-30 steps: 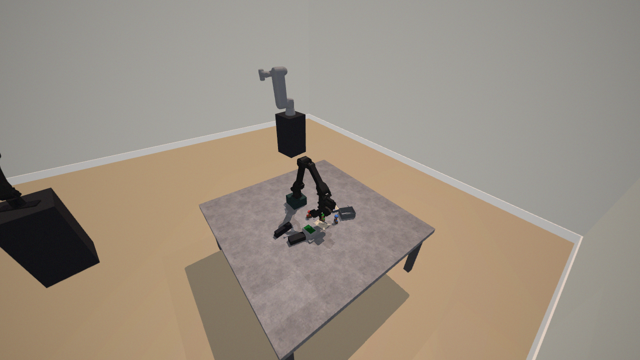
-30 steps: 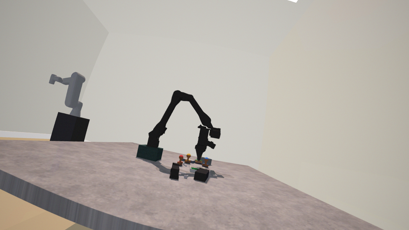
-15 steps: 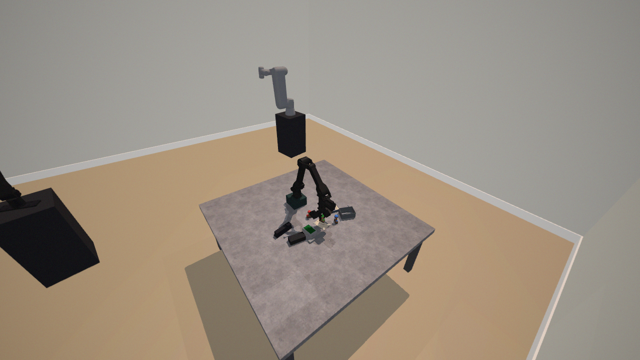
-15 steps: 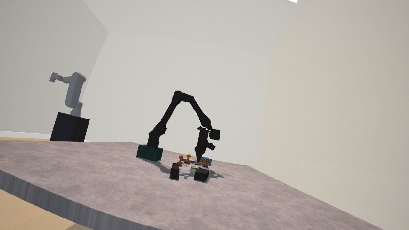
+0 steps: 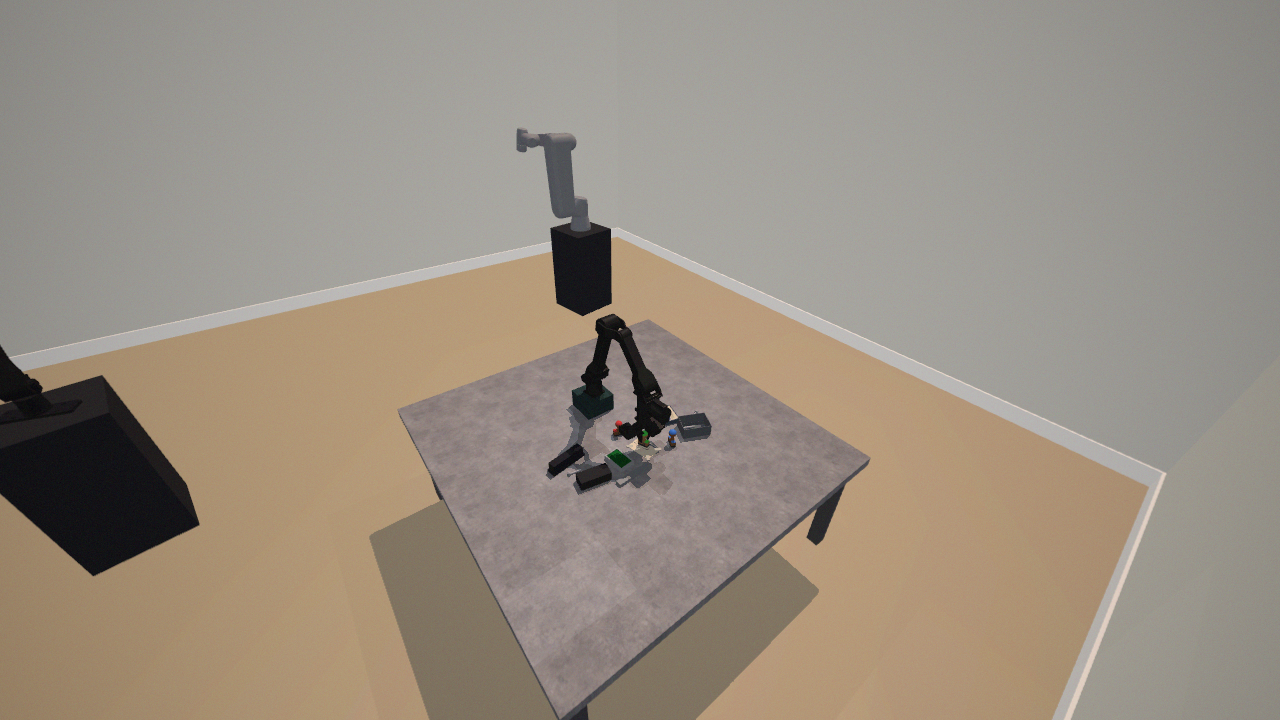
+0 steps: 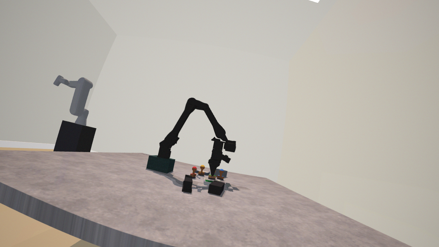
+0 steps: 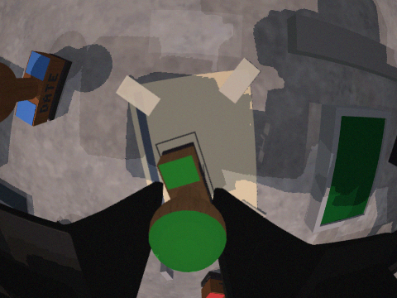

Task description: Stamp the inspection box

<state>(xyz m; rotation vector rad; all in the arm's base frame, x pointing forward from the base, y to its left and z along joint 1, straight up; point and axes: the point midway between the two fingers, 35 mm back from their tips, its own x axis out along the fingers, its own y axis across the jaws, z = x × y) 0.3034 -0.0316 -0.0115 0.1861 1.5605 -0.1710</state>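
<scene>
My gripper tip is now 3 cm above the card, 1 cm to the left of it and 1 cm short of it. Also, from my gripper tip: green stamp right at my gripper tip; blue stamp 8 cm to the left, 7 cm ahead, 1 cm below; red stamp 11 cm behind, 2 cm to the right, 1 cm below.
</scene>
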